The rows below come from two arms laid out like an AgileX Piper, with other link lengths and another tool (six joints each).
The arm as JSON. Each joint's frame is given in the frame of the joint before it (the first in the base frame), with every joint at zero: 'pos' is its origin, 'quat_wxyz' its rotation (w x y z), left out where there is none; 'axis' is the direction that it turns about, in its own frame. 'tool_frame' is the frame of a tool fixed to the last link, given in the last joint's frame.
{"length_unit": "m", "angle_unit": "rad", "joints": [
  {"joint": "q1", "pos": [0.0, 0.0, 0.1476], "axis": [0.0, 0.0, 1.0]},
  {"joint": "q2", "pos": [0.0, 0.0, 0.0], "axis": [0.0, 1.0, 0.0]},
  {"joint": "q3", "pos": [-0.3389, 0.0, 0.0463], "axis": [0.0, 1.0, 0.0]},
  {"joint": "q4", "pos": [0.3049, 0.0, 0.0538], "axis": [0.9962, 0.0, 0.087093]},
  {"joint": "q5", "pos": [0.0, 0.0, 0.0], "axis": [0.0, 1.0, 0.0]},
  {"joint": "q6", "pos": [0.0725, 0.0, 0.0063], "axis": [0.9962, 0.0, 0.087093]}
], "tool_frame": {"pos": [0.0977, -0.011, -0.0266], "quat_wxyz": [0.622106, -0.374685, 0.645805, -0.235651]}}
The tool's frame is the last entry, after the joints.
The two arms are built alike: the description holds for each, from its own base.
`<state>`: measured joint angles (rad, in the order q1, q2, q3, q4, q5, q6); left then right.
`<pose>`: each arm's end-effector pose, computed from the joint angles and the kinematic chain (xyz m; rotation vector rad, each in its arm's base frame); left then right.
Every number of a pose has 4 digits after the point. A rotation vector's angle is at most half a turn.
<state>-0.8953 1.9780 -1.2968 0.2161 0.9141 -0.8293 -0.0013 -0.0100 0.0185 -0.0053 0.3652 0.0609</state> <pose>0.2738 -0.3448 0.1186 -1.0651 2.8327 0.3479 0.1169 -0.0095 0.1602 -0.9469 1.8327 -0.3545</pose>
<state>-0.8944 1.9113 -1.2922 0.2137 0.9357 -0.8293 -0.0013 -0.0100 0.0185 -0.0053 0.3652 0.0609</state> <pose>0.2716 -0.3414 0.1467 -1.0763 2.8219 0.2884 0.1169 -0.0095 0.1602 -0.9469 1.8327 -0.3545</pose>
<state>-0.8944 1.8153 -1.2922 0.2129 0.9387 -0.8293 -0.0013 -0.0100 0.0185 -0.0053 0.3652 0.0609</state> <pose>0.2700 -0.3395 0.1885 -1.0816 2.8005 0.1530 0.1169 -0.0095 0.1602 -0.9469 1.8327 -0.3545</pose>
